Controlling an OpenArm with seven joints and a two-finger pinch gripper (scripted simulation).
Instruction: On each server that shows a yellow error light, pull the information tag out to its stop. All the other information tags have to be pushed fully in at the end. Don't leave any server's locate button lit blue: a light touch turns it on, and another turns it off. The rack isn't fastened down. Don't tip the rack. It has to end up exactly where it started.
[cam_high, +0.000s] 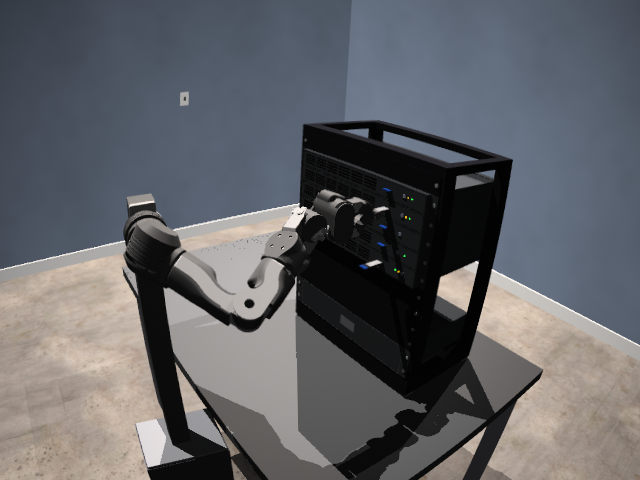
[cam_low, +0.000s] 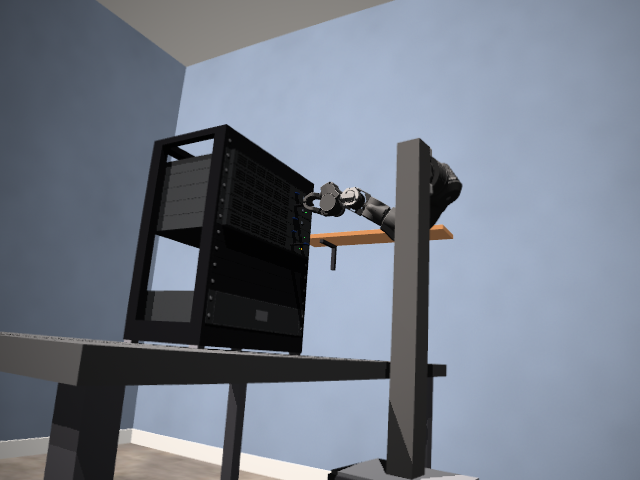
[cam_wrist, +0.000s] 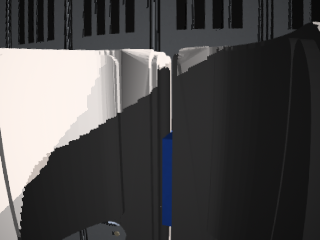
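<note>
My hand is 40 mm short of the blue information tag and 10 mm to the right of it. Round my hand: base plate 470 mm behind, 180 mm to the left, 720 mm below.
</note>
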